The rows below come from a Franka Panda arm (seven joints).
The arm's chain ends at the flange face. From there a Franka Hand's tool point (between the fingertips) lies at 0.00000 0.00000 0.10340 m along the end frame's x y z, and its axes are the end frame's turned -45 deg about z.
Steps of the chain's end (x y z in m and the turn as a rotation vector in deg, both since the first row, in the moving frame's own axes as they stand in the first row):
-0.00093 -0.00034 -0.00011 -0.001 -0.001 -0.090
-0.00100 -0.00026 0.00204 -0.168 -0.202 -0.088
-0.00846 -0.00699 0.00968 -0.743 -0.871 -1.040
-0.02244 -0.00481 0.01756 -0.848 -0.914 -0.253
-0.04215 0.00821 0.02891 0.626 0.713 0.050
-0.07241 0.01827 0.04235 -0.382 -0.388 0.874
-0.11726 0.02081 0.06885 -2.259 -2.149 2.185
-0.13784 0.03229 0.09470 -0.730 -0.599 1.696
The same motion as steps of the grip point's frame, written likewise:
-0.00042 -0.00090 -0.00011 0.000 -0.001 -0.090
-0.00100 -0.00093 0.00204 0.024 -0.262 -0.088
-0.00310 -0.01107 0.00966 0.091 -1.141 -1.040
-0.01471 -0.01935 0.01754 0.047 -1.246 -0.253
-0.03390 -0.02389 0.02890 -0.062 0.947 0.050
-0.06510 -0.03830 0.04235 0.004 -0.544 0.874
-0.10325 -0.06817 0.06870 -0.078 -3.117 2.185
-0.12200 -0.07449 0.09469 -0.093 -0.940 1.696

